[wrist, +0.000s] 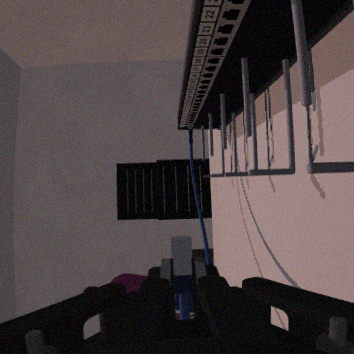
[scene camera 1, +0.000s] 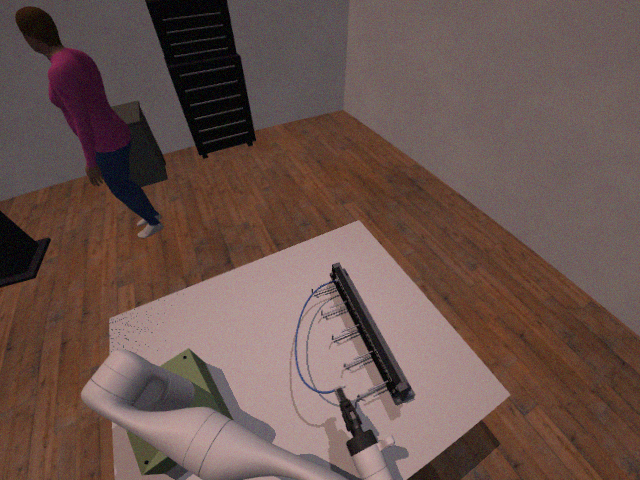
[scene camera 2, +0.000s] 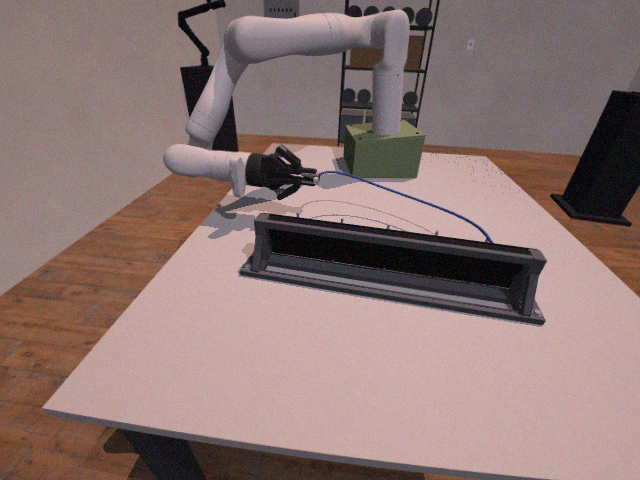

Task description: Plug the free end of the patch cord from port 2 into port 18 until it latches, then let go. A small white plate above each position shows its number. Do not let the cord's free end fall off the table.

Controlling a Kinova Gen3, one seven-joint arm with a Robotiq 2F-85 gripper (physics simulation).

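Where they show: gripper, fingertip midpoint: (wrist: pixel 182 273) (scene camera 1: pixel 337 387) (scene camera 2: pixel 318 178); arm's base, link origin: (scene camera 1: pixel 178 395) (scene camera 2: pixel 386 131).
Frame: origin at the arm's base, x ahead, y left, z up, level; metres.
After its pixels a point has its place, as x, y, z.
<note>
My gripper (scene camera 1: pixel 340 393) @(0.428, -0.122, -0.017) (scene camera 2: pixel 313 177) @(0.428, -0.122, -0.017) (wrist: pixel 182 273) @(0.428, -0.122, -0.017) is shut on the cord's free plug, a clear connector (wrist: pixel 181 252) @(0.444, -0.131, -0.017), above the table. The plug points roughly along the panel's length, towards its low-number end, not at the port face. The blue patch cord (scene camera 1: pixel 296 341) @(0.359, 0.061, -0.058) (scene camera 2: pixel 413 197) @(0.374, 0.095, -0.059) (wrist: pixel 195 187) @(0.458, 0.201, -0.058) arcs from the gripper to the panel's far low-number end; its port number is too small to read there. The black patch panel (scene camera 1: pixel 368 334) @(0.585, -0.008, -0.034) (scene camera 2: pixel 392 234) @(0.597, 0.052, -0.035) (wrist: pixel 265 30) @(0.588, -0.098, -0.083) stands to the right in the wrist view. Number plate 18 (wrist: pixel 198 60) @(0.586, -0.047, -0.040) shows small; its port shows at a steep slant.
Thin metal guide bars (scene camera 1: pixel 343 338) @(0.517, 0.045, -0.117) (wrist: pixel 245 95) @(0.552, -0.054, -0.079) stick out from the panel's port side, near the gripper. The white table (scene camera 1: pixel 248 310) @(0.222, 0.268, -0.133) (scene camera 2: pixel 310 361) @(0.807, -0.036, -0.133) carries the green arm base (scene camera 1: pixel 206 384) @(0.079, 0.006, -0.003) (scene camera 2: pixel 385 155) @(0.077, 0.011, -0.056). A person in pink (scene camera 1: pixel 90 98) is beyond the table.
</note>
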